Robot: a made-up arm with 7 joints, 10 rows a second.
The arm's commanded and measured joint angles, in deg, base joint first. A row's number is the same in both.
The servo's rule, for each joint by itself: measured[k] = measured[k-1] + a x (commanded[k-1-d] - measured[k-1]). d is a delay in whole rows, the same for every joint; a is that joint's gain. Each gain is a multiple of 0.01, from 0.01 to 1. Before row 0 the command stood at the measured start. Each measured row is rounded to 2 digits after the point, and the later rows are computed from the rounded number. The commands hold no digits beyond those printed.
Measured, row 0:
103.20 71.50 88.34 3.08 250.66 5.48 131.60
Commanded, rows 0 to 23:
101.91 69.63 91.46 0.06 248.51 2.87 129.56
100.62 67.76 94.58 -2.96 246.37 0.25 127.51
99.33 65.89 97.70 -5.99 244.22 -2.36 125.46
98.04 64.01 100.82 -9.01 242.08 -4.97 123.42
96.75 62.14 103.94 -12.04 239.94 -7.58 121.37
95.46 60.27 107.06 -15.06 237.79 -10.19 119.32
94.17 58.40 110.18 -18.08 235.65 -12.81 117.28
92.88 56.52 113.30 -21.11 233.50 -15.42 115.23
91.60 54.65 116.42 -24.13 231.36 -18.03 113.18
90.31 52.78 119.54 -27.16 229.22 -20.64 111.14
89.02 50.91 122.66 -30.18 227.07 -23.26 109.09
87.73 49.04 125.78 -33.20 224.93 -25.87 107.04
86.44 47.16 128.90 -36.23 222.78 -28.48 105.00
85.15 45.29 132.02 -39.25 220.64 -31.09 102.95
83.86 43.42 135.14 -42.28 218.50 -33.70 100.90
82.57 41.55 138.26 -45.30 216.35 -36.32 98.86
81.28 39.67 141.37 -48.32 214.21 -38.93 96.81
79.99 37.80 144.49 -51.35 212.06 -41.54 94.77
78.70 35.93 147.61 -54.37 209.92 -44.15 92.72
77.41 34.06 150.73 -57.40 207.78 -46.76 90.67
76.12 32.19 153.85 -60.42 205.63 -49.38 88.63
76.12 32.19 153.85 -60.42 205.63 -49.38 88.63
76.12 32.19 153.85 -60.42 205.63 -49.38 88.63
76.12 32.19 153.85 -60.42 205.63 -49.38 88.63
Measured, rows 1 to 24:
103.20 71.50 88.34 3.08 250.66 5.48 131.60
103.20 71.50 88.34 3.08 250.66 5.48 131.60
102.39 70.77 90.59 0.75 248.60 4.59 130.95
101.27 69.60 93.46 -2.11 246.46 3.11 129.85
100.05 68.15 96.51 -5.10 244.31 1.25 128.45
98.78 66.54 99.61 -8.11 242.17 -0.86 126.84
97.50 64.82 102.73 -11.14 240.03 -3.14 125.09
96.21 63.05 105.85 -14.16 237.88 -5.54 123.24
94.92 61.24 108.97 -17.18 235.74 -8.01 121.33
93.63 59.40 112.09 -20.21 233.59 -10.53 119.38
92.35 57.55 115.21 -23.23 231.45 -13.08 117.40
91.06 55.69 118.33 -26.26 229.31 -15.65 115.40
89.77 53.83 121.45 -29.28 227.16 -18.24 113.38
88.48 51.96 124.57 -32.30 225.02 -20.83 111.35
87.19 50.09 127.69 -35.33 222.87 -23.43 109.32
85.90 48.22 130.81 -38.35 220.73 -26.03 107.28
84.61 46.35 133.93 -41.38 218.59 -28.64 105.24
83.32 44.48 137.05 -44.40 216.44 -31.25 103.20
82.03 42.60 140.16 -47.42 214.30 -33.86 101.16
80.74 40.73 143.28 -50.45 212.15 -36.47 99.12
79.45 38.86 146.40 -53.47 210.01 -39.08 97.07
78.16 36.99 149.52 -56.50 207.87 -41.69 95.02
76.87 35.12 152.64 -59.52 205.72 -44.30 92.98
76.40 33.98 153.51 -60.21 205.63 -46.03 91.59
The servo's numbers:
d 2
a 0.63 0.39 0.72 0.77 0.96 0.34 0.32

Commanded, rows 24 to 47:
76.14 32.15 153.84 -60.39 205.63 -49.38 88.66
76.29 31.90 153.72 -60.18 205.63 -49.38 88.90
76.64 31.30 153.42 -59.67 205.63 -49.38 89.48
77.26 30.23 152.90 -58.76 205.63 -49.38 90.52
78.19 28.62 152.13 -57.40 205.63 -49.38 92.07
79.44 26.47 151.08 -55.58 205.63 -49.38 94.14
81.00 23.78 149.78 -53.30 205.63 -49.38 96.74
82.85 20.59 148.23 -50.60 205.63 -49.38 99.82
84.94 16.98 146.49 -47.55 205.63 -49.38 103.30
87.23 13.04 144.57 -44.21 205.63 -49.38 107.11
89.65 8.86 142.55 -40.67 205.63 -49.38 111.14
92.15 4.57 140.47 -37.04 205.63 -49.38 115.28
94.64 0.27 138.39 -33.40 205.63 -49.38 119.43
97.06 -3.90 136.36 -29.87 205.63 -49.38 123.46
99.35 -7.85 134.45 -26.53 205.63 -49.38 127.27
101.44 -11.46 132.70 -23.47 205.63 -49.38 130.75
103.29 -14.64 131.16 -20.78 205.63 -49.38 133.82
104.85 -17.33 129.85 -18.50 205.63 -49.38 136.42
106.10 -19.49 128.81 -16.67 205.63 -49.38 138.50
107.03 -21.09 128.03 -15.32 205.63 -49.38 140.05
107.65 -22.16 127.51 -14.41 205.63 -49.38 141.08
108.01 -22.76 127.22 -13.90 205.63 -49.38 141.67
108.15 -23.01 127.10 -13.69 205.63 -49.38 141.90
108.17 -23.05 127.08 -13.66 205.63 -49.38 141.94
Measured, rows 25 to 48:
76.22 33.28 153.75 -60.37 205.63 -47.17 90.64
76.16 32.85 153.82 -60.41 205.63 -47.92 90.00
76.15 32.58 153.83 -60.39 205.63 -48.42 89.57
76.24 32.31 153.75 -60.23 205.63 -48.75 89.36
76.49 31.92 153.51 -59.80 205.63 -48.96 89.40
76.98 31.26 153.07 -59.00 205.63 -49.10 89.76
77.74 30.23 152.39 -57.77 205.63 -49.20 90.50
78.81 28.76 151.45 -56.08 205.63 -49.26 91.66
80.19 26.82 150.25 -53.94 205.63 -49.30 93.29
81.87 24.39 148.80 -51.37 205.63 -49.33 95.38
83.80 21.50 147.14 -48.43 205.63 -49.35 97.91
85.96 18.20 145.29 -45.18 205.63 -49.36 100.85
88.28 14.56 143.32 -41.71 205.63 -49.37 104.14
90.72 10.66 141.27 -38.11 205.63 -49.37 107.70
93.19 6.61 139.20 -34.48 205.63 -49.37 111.45
95.63 2.51 137.16 -30.93 205.63 -49.37 115.29
97.97 -1.53 135.21 -27.54 205.63 -49.37 119.12
100.16 -5.40 133.40 -24.41 205.63 -49.37 122.84
102.13 -9.00 131.79 -21.61 205.63 -49.37 126.35
103.84 -12.25 130.39 -19.22 205.63 -49.37 129.57
105.26 -15.07 129.25 -17.26 205.63 -49.37 132.43
106.38 -17.42 128.37 -15.77 205.63 -49.37 134.87
107.18 -19.27 127.75 -14.72 205.63 -49.37 136.86
107.70 -20.63 127.37 -14.09 205.63 -49.37 138.40

